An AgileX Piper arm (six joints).
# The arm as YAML. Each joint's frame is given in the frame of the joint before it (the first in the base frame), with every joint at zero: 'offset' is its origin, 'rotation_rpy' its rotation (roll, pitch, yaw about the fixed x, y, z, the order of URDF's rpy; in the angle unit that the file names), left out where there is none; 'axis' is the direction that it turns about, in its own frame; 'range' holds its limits. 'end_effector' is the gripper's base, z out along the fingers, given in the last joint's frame.
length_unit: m
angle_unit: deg
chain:
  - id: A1
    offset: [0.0, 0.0, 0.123]
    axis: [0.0, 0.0, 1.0]
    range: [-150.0, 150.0]
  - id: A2
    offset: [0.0, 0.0, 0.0]
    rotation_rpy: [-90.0, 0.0, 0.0]
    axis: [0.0, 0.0, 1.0]
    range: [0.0, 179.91]
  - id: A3
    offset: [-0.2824, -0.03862, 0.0]
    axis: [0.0, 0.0, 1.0]
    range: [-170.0, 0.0]
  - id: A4
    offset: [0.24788, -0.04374, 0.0]
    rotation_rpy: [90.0, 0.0, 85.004]
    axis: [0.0, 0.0, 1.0]
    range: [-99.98, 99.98]
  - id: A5
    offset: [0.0, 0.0, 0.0]
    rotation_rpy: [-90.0, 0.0, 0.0]
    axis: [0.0, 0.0, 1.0]
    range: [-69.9, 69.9]
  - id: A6
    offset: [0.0, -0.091, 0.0]
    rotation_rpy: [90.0, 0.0, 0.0]
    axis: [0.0, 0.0, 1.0]
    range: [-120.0, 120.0]
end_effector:
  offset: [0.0, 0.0, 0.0]
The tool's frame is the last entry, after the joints.
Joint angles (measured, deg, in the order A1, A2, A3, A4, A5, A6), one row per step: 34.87, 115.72, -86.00, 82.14, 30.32, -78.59; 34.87, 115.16, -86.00, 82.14, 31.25, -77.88; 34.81, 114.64, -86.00, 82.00, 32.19, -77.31; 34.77, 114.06, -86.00, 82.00, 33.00, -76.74; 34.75, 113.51, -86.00, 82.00, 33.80, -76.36; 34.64, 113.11, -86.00, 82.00, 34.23, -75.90; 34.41, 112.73, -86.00, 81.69, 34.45, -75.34; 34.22, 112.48, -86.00, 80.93, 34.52, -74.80; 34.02, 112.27, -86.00, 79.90, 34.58, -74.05; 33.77, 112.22, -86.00, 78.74, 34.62, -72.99; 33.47, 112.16, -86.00, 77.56, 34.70, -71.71; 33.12, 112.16, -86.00, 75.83, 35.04, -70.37; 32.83, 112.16, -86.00, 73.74, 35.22, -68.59; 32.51, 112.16, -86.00, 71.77, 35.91, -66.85; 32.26, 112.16, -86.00, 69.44, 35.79, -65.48; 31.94, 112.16, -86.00, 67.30, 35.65, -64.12; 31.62, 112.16, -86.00, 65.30, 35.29, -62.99; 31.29, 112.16, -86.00, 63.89, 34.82, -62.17; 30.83, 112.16, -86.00, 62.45, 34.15, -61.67
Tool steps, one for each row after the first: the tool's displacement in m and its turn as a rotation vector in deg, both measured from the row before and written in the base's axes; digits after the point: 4 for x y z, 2 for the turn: -0.0023, -0.0001, 0.0047, 0.79, 0.46, 0.54; -0.0020, -0.0005, 0.0042, 0.61, 0.31, 0.61; -0.0020, -0.0005, 0.0048, 0.70, 0.29, 0.47; -0.0021, -0.0004, 0.0045, 0.62, 0.15, 0.56; -0.0008, -0.0010, 0.0032, 0.46, 0.21, 0.11; 0.0001, -0.0019, 0.0028, 0.19, 0.09, -0.13; 0.0002, -0.0017, 0.0014, -0.27, -0.11, -0.05; 0.0003, -0.0018, 0.0008, -0.44, -0.04, -0.06; 0.0009, -0.0019, -0.0006, -0.55, 0.29, -0.21; 0.0011, -0.0022, -0.0005, -0.49, 0.48, -0.32; 0.0010, -0.0025, -0.0014, -0.90, 0.40, 0.02; 0.0009, -0.0025, -0.0017, -1.09, 0.53, -0.15; 0.0003, -0.0024, -0.0016, -0.96, 0.78, 0.21; 0.0012, -0.0026, -0.0019, -1.46, -0.08, -0.16; 0.0016, -0.0030, -0.0017, -1.31, -0.01, -0.34; 0.0020, -0.0031, -0.0015, -1.28, -0.26, -0.48; 0.0022, -0.0029, -0.0010, -0.90, -0.29, -0.65; 0.0031, -0.0039, -0.0009, -1.02, -0.67, -0.77
